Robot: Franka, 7 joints.
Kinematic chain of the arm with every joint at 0, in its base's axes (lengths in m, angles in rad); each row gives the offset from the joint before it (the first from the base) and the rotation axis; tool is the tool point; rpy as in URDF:
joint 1: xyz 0 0 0.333 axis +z
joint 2: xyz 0 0 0 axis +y
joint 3: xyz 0 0 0.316 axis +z
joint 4: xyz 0.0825 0 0 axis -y
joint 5: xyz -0.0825 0 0.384 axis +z
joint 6: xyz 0 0 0 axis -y
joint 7: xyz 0.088 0 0 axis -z
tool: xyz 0 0 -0.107 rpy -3.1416 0 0
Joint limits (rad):
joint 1: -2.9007..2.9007
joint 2: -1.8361..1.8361
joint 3: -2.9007..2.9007
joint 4: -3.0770..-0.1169
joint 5: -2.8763..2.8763
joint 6: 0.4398..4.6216
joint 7: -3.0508..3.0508
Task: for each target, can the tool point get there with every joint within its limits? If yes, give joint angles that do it. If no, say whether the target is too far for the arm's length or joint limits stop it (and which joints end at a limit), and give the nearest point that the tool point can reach.
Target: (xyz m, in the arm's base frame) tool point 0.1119 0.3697 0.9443
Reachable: yes | joints 0.9390 0.2289 1.1117 -0.5058 1.7094 4.0617 -1.3188
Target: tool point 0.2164 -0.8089 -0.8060
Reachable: no: too far | nearest point 0.1410 -0.5270 -0.2916 | short by 0.591 m
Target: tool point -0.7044 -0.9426 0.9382
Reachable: no: too far | nearest point -0.4567 -0.6111 0.7254 | short by 0.465 m
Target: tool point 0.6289 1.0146 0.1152
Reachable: no: too far | nearest point 0.4446 0.7173 0.1790 | short by 0.356 m
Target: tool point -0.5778 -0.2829 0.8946
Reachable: yes | joints -2.3014 0.6364 -1.0051 -0.5463 1.3403 2.5009 0.3817
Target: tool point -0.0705 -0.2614 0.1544
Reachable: yes | joints -0.3668 1.0755 -0.9121 -2.4939 -0.2411 1.3127 -2.4368
